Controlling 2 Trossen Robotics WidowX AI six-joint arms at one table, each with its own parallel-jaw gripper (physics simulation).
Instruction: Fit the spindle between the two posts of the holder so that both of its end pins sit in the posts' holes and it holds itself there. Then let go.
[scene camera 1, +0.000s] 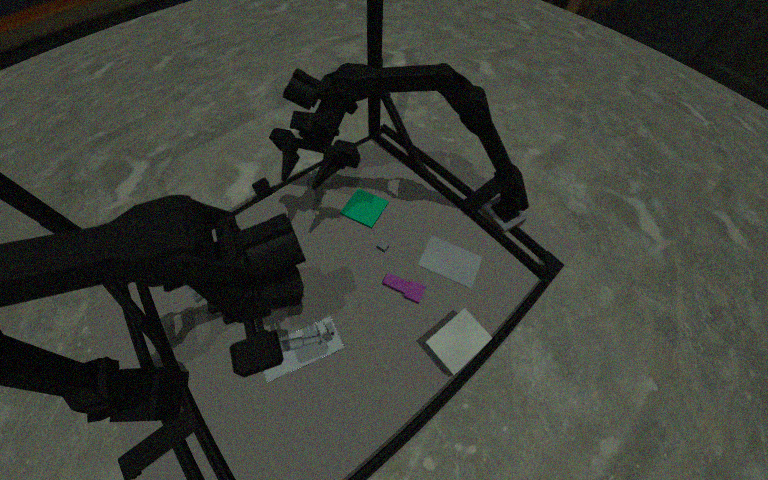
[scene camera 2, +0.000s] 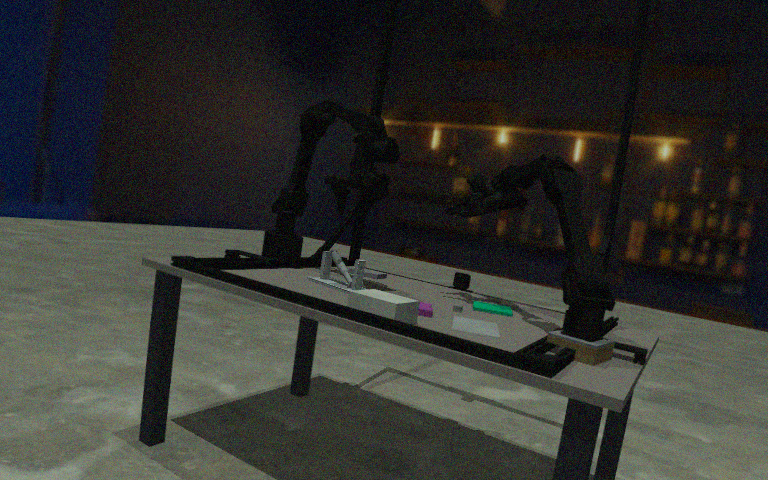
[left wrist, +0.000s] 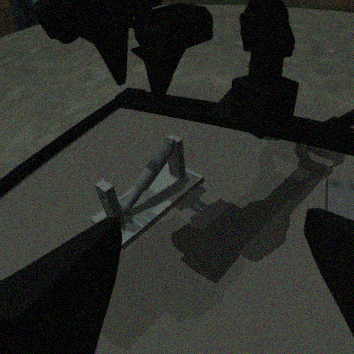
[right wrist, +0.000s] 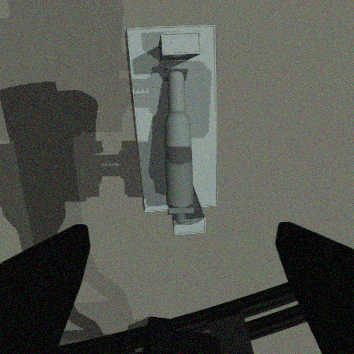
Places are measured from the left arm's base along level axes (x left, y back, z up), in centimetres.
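Pixels of known places: left gripper, fingertip midpoint: (scene camera 1: 297, 184) (scene camera 2: 445, 211) (left wrist: 213, 224); right gripper, fingertip midpoint: (scene camera 1: 266, 324) (scene camera 2: 351, 217) (left wrist: 138, 91) (right wrist: 183, 234); left arm's base at its link origin: (scene camera 1: 505, 211) (scene camera 2: 581, 336); right arm's base at its link origin: (scene camera 1: 134, 394) (scene camera 2: 284, 233) (left wrist: 264, 80).
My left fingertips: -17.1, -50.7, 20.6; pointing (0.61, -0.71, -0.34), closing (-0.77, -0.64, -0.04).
Observation:
For each thing: its middle in the pictures, then the offset to it from my left fingertips, as dx, dy, dz. "pt": a spot on its surface instead.
- grey spindle at the middle of its body: (right wrist: 177, 137) (left wrist: 147, 176) (scene camera 1: 293, 344) (scene camera 2: 342, 268) +22.0, -14.8, -19.4
- holder at a spot on its surface: (right wrist: 206, 175) (scene camera 1: 280, 371) (scene camera 2: 318, 279) pt +25.0, -20.3, -23.7
- green square at a spot on its surface: (scene camera 2: 492, 308) (scene camera 1: 373, 210) pt -2.7, +18.4, -23.6
- magenta piece at the middle of its body: (scene camera 2: 423, 308) (scene camera 1: 403, 287) +20.9, +13.6, -23.8
- small grey piece at the middle of its body: (scene camera 1: 383, 246) +8.5, +15.0, -23.8
- pale flat plate at the middle of its body: (scene camera 2: 475, 327) (scene camera 1: 450, 261) +20.8, +28.4, -24.3
- pale block at the middle of its body: (scene camera 2: 382, 307) (scene camera 1: 456, 342) +38.7, +16.4, -22.0
The grey spindle (scene camera 1: 310, 340) (scene camera 2: 340, 267) (left wrist: 150, 175) (right wrist: 178, 150) leans in the holder (scene camera 1: 277, 372) (scene camera 2: 318, 279) (right wrist: 206, 175). Its thin pin end is high at one post (left wrist: 176, 159) (right wrist: 195, 227), the left one in scene camera 2. Its other end is low, near the foot of the other post (scene camera 2: 359, 275) (left wrist: 106, 197) (right wrist: 180, 44). Whether the high pin sits in a hole is unclear. My right gripper (left wrist: 138, 91) (right wrist: 183, 234) is open and empty above the holder. My left gripper (scene camera 1: 300, 182) (left wrist: 213, 224) is open and empty, raised away from the holder.
A green square (scene camera 1: 365, 208) (scene camera 2: 492, 308), a magenta piece (scene camera 1: 404, 288) (scene camera 2: 425, 309), a small grey piece (scene camera 1: 383, 247), a pale flat plate (scene camera 1: 450, 260) (scene camera 2: 475, 326) and a pale block (scene camera 1: 458, 341) (scene camera 2: 385, 303) lie on the table. A black frame runs along the table edges.

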